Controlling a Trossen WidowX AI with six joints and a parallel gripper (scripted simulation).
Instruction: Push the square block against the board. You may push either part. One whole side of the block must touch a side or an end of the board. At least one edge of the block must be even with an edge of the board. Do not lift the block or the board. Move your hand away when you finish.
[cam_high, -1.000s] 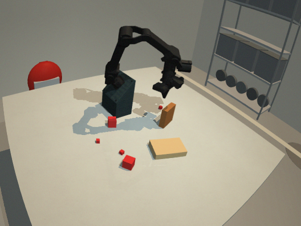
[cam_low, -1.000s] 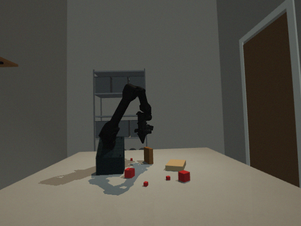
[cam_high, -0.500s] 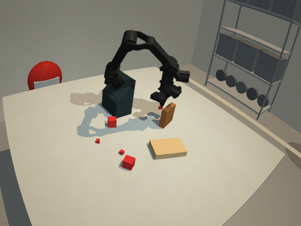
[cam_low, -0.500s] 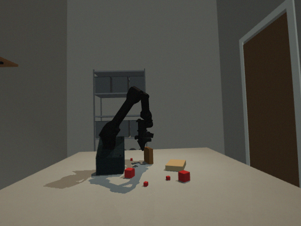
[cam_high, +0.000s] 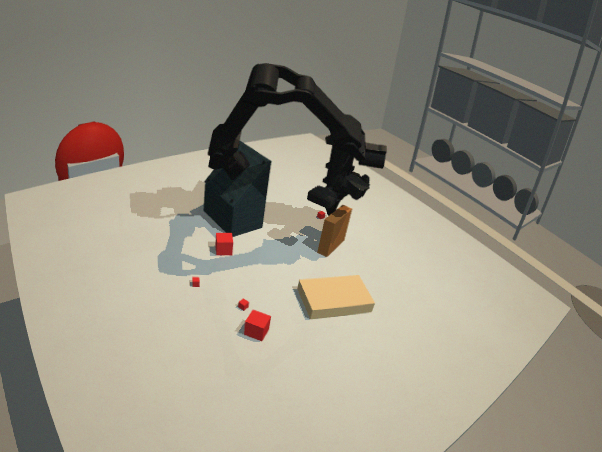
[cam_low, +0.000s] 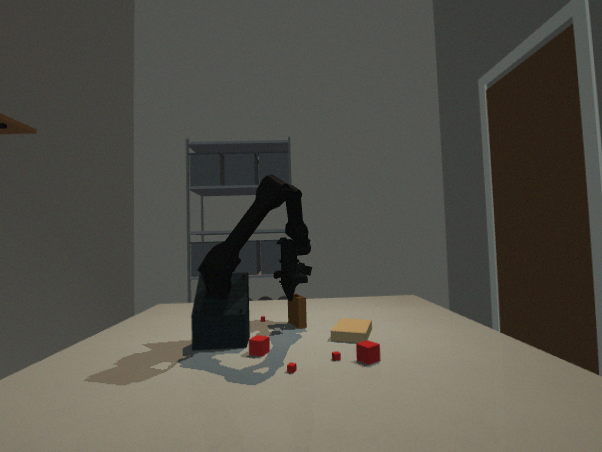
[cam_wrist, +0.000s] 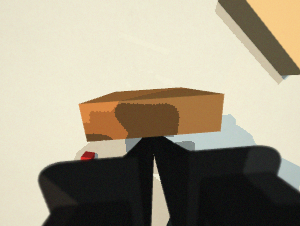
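My gripper tip is 30 mm above the brown square block, 20 mm short of it and 10 mm to the right of it. Round my gripper tip: tan board (210 mm ahead, 110 mm to the right, 70 mm below).
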